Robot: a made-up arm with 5 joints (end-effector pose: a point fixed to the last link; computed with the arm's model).
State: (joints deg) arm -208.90 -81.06 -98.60 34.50 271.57
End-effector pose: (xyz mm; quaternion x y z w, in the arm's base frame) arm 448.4 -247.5 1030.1 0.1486 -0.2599 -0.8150 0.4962
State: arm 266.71 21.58 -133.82 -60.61 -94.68
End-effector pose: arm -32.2 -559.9 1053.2 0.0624 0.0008 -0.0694 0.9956
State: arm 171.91 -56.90 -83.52 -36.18 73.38
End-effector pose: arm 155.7 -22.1 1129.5 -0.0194 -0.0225 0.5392 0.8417
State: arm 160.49 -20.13 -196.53 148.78 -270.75
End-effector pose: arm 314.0 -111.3 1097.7 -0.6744 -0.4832 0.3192 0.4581
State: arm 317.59 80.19 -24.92 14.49 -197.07
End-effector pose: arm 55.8 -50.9 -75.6 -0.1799 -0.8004 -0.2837 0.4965
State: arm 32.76 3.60 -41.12 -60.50 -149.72
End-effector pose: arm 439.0 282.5 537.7 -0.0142 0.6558 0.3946 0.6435
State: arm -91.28 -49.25 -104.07 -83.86 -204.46
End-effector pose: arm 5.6 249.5 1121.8 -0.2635 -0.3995 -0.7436 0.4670
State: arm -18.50 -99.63 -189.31 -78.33 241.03
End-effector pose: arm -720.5 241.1 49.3 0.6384 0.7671 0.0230 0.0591
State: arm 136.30 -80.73 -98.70 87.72 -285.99
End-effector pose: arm 314.3 -300.4 1000.7 -0.5961 -0.3602 0.1876 0.6926
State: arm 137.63 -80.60 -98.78 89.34 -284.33
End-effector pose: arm 319.5 -291.4 999.6 -0.6060 -0.3638 0.2027 0.6777
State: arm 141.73 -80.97 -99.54 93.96 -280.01
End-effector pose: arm 344.6 -271.8 990.6 -0.6249 -0.3736 0.2441 0.6406
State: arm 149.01 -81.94 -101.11 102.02 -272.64
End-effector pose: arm 391.3 -235.0 971.2 -0.6528 -0.3896 0.3068 0.5726
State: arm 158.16 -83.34 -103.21 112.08 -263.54
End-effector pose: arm 447.3 -179.3 943.4 -0.6835 -0.4083 0.3668 0.4813
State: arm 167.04 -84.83 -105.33 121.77 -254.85
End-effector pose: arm 495.9 -114.1 913.1 -0.7094 -0.4253 0.4049 0.3897
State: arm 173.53 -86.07 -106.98 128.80 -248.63
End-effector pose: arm 527.4 -59.8 888.2 -0.7253 -0.4372 0.4216 0.3241
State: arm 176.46 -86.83 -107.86 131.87 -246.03
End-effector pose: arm 542.5 -33.6 874.6 -0.7297 -0.4427 0.4280 0.2973
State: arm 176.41 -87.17 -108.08 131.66 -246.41
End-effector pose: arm 547.2 -34.3 871.2 -0.7254 -0.4430 0.4316 0.3022
